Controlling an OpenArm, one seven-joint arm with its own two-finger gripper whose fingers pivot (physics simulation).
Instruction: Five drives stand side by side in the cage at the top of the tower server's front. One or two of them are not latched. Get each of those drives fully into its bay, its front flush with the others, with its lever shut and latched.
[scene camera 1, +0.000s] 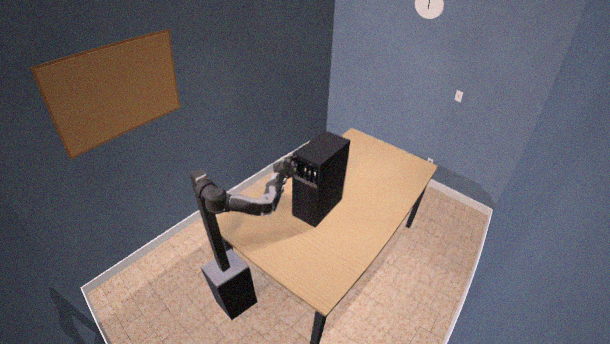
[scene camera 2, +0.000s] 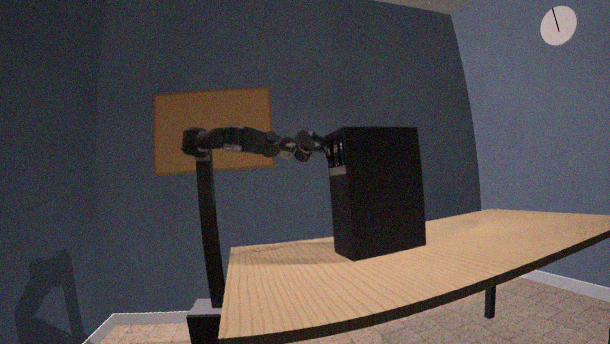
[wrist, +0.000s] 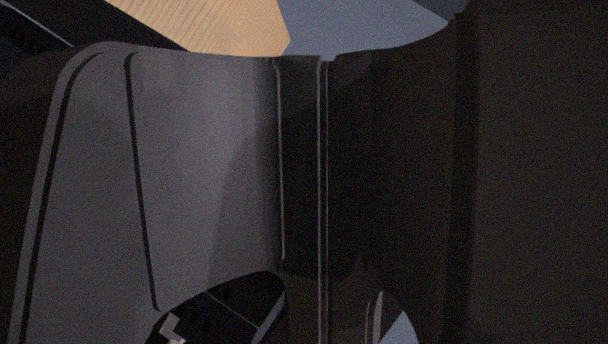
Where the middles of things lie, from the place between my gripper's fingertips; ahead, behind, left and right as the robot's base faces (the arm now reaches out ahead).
My hand is 17 cm short of the black tower server (scene camera 2: 378, 208), 5 cm to the left of it and 21 cm above it. Round my hand: arm's pedestal (scene camera 1: 236, 295) (50 cm behind, 11 cm to the left, 93 cm below).
